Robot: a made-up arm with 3 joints. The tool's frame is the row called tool.
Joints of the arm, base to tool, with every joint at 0 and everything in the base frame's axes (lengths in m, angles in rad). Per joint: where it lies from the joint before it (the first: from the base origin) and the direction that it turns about. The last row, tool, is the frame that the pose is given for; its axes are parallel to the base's.
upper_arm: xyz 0 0 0.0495 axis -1 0 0
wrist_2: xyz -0.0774 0.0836 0.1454 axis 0 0 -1
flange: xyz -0.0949 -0.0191 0.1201 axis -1 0 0
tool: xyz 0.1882 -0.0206 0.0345
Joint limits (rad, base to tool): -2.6..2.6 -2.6..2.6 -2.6..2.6
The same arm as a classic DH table. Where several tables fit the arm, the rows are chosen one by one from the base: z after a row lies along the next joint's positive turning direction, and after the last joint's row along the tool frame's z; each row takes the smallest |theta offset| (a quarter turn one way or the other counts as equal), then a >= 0, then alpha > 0; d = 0 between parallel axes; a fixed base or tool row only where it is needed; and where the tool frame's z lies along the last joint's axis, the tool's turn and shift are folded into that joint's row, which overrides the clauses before.
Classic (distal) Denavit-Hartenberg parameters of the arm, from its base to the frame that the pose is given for. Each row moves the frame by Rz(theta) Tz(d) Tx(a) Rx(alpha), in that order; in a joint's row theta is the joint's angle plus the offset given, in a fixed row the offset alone. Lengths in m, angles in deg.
base (fixed): a 0.0000  alpha 90.00  d 0.0495  theta_offset -90.00
upper_arm: a -0.0836  alpha 90.00  d 0.0774  theta_offset 0.00
wrist_2: a 0.0191  alpha -90.00  d -0.2655  theta_offset 0.00
flange: a 0.0206  alpha -90.00  d -0.0933  theta_offset 0.00
tool (fixed): a 0.0000  alpha 0.00  d 0.0345  theta_offset 90.00
Joint limits (deg, base to tool): -148.97..148.97 -148.97..148.97 -148.97..148.97

